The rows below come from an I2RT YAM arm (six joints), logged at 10 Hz.
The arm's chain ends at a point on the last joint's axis. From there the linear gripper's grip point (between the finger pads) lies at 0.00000 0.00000 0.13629 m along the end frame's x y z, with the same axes.
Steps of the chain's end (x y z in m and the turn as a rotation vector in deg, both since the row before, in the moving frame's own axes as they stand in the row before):
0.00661 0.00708 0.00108 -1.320 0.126 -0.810
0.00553 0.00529 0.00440 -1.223 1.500 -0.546
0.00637 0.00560 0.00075 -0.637 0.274 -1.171
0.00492 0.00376 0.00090 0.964 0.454 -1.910
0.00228 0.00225 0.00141 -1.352 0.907 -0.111
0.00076 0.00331 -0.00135 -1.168 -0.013 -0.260
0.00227 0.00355 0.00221 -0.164 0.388 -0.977
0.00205 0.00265 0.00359 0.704 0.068 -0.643
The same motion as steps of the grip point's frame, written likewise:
0.00693 0.01022 0.00104 -1.320 0.126 -0.810
0.00911 0.00818 0.00432 -1.223 1.500 -0.546
0.00704 0.00711 0.00074 -0.637 0.274 -1.171
0.00596 0.00145 0.00088 0.964 0.454 -1.910
0.00444 0.00546 0.00135 -1.352 0.907 -0.111
0.00074 0.00609 -0.00138 -1.168 -0.013 -0.260
0.00320 0.00393 0.00221 -0.164 0.388 -0.977
0.00220 0.00097 0.00358 0.704 0.068 -0.643

